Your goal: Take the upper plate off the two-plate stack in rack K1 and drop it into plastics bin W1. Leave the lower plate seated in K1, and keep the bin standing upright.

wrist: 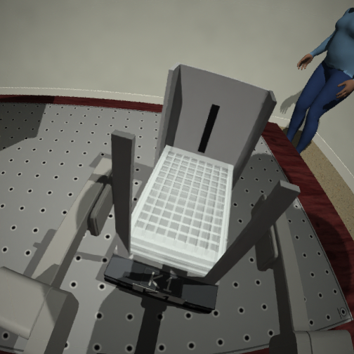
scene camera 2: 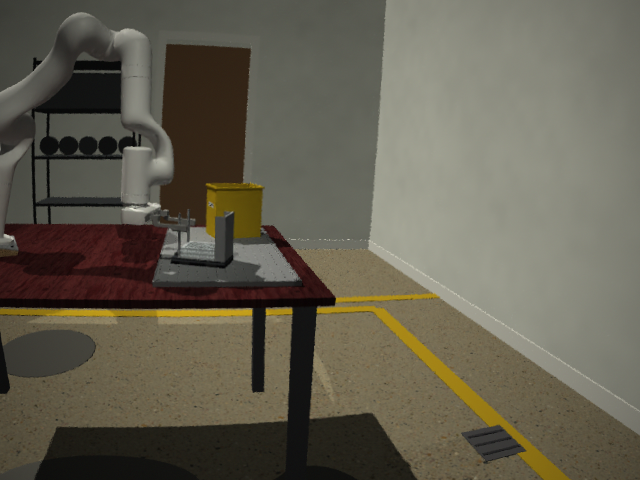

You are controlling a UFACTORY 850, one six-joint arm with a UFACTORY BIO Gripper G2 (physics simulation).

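Note:
Rack K1 [scene camera 2: 223,237] [wrist: 235,117] stands on the grey perforated board, with a tall slotted back panel, two front posts and a dark labelled front base. In the wrist view, the white upper plate [wrist: 187,200] with its grid of wells lies flat on the lower plate [wrist: 165,261], whose front edge shows beneath it. My gripper [scene camera 2: 190,225] [wrist: 184,224] is open and empty. Its fingers are spread to either side of the rack's posts, above the stack and apart from the plates. The yellow plastics bin W1 [scene camera 2: 234,211] stands upright behind the rack in the scene view.
The perforated board [scene camera 2: 180,276] [wrist: 50,180] lies on the dark red table [scene camera 2: 77,279]. The rack's posts rise beside the fingers. A person [wrist: 332,90] stands beyond the table at the upper right of the wrist view. A dark shelf unit [scene camera 2: 82,157] stands behind the arm.

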